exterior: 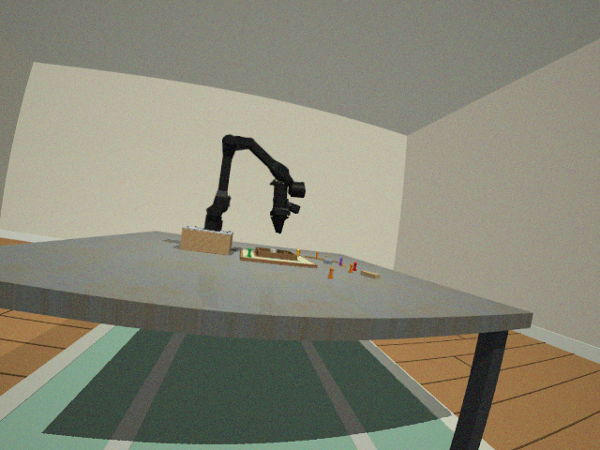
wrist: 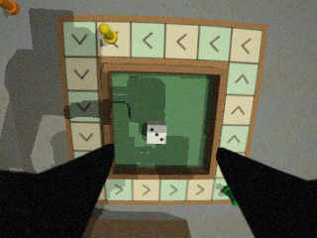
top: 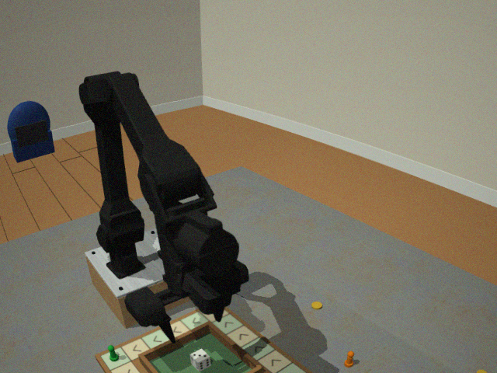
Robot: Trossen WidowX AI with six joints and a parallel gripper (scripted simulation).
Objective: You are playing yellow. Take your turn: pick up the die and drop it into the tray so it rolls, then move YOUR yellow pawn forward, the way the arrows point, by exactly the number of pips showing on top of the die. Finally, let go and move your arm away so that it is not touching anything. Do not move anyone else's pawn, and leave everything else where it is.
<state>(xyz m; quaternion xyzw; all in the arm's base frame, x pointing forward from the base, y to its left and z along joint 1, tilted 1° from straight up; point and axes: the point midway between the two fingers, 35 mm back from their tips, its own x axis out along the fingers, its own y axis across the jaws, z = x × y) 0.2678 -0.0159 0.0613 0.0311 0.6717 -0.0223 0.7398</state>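
The yellow pawn is 12 cm ahead of my gripper tip, 6 cm to the left of it and 8 cm below it. Round my gripper tip: green felt tray 10 cm below; die 1 cm behind, 1 cm to the left, 8 cm below; green pawn 12 cm behind, 11 cm to the right, 8 cm below.
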